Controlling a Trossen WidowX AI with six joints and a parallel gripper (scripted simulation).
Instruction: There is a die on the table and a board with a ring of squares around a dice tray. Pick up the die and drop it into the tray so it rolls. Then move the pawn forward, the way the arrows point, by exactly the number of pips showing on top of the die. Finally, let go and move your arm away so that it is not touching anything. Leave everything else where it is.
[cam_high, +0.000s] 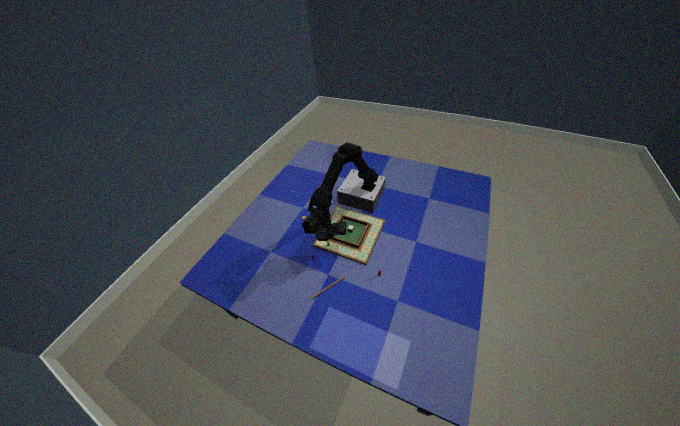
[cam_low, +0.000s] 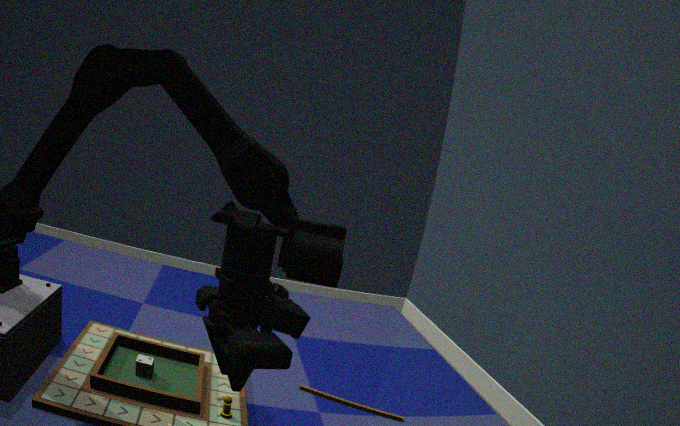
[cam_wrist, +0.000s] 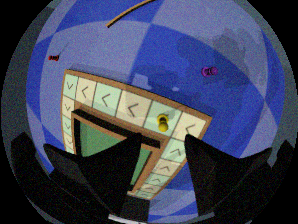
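My gripper tip is 40 mm above the yellow pawn. The rest, counted from my gripper tip: white die: 130 mm behind, 50 mm to the left, 40 mm below; magenta pawn: 90 mm ahead, 50 mm below, 30 mm to the right; green dice tray: 120 mm behind, 60 mm below, 50 mm to the left.
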